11 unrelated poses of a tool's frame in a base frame.
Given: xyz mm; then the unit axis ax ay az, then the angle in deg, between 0 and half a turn.
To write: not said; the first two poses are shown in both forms.
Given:
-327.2 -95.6 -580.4 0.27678 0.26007 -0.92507 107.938
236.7 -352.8 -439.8 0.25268 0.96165 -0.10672 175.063
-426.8 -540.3 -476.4 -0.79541 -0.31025 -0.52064 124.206
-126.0 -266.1 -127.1 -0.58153 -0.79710 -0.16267 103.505
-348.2 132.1 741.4 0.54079 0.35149 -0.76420 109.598
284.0 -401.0 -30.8 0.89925 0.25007 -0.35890 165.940
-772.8 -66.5 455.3 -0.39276 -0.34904 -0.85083 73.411
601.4 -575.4 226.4 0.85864 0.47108 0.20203 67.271
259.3 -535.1 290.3 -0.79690 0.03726 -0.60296 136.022
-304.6 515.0 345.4 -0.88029 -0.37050 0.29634 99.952
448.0 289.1 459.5 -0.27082 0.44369 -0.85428 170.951
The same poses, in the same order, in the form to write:
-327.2 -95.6 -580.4 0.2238 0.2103 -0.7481 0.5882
236.7 -352.8 -439.8 0.2524 0.9608 -0.1066 0.0431
-426.8 -540.3 -476.4 -0.7030 -0.2742 -0.4601 0.4679
-126.0 -266.1 -127.1 -0.4567 -0.6260 -0.1278 0.6191
-348.2 132.1 741.4 0.4419 0.2872 -0.6245 0.5764
284.0 -401.0 -30.8 0.8925 0.2482 -0.3562 0.1224
-772.8 -66.5 455.3 -0.2348 -0.2086 -0.5085 0.8017
601.4 -575.4 226.4 0.4756 0.2609 0.1119 0.8326
259.3 -535.1 290.3 -0.7389 0.0345 -0.5591 0.3744
-304.6 515.0 345.4 -0.6741 -0.2837 0.2269 0.6431
448.0 289.1 459.5 -0.2700 0.4423 -0.8516 0.0789

